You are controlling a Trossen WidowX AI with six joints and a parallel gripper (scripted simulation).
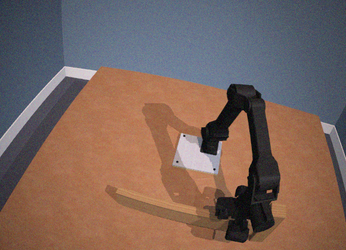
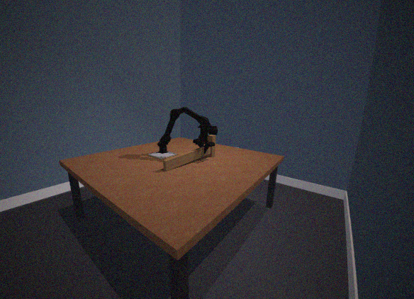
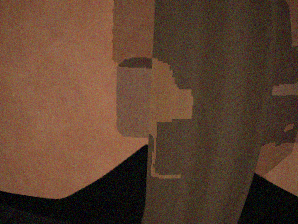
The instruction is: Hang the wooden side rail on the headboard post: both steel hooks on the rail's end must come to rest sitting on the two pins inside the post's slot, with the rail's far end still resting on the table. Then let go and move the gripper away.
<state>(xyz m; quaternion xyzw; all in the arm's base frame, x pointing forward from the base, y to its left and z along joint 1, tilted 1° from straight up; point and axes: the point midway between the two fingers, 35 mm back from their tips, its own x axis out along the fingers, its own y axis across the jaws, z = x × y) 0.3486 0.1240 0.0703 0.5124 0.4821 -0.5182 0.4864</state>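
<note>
Now: gripper tip 100 mm to the right of the wooden headboard post and 40 mm below it.
</note>
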